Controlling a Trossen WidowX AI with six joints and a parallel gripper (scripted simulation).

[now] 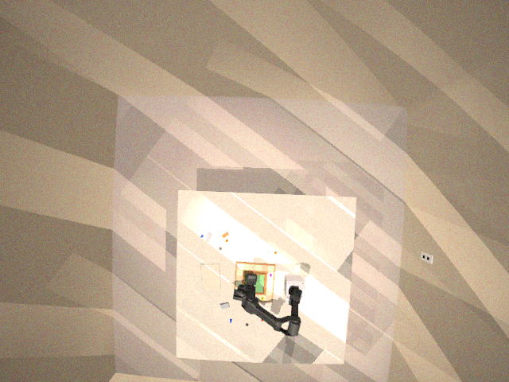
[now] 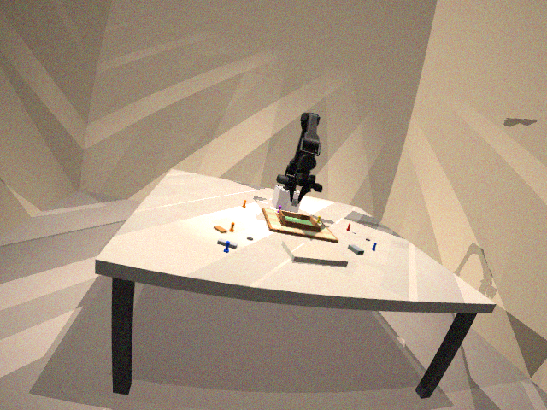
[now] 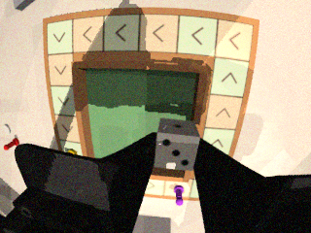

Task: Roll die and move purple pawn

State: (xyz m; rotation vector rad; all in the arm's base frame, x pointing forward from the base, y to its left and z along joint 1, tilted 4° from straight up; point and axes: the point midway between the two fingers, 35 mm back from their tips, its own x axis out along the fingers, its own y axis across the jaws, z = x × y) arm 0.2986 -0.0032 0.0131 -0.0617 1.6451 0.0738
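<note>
Now: the purple pawn 130 mm behind my gripper tip, 70 mm below it and 40 mm to the right of it. Round my gripper tip: green tray: 90 mm below, 40 mm to the left, 30 mm behind; yellow pawn: 150 mm to the left, 110 mm behind, 70 mm below; white die: right at my gripper tip.
</note>
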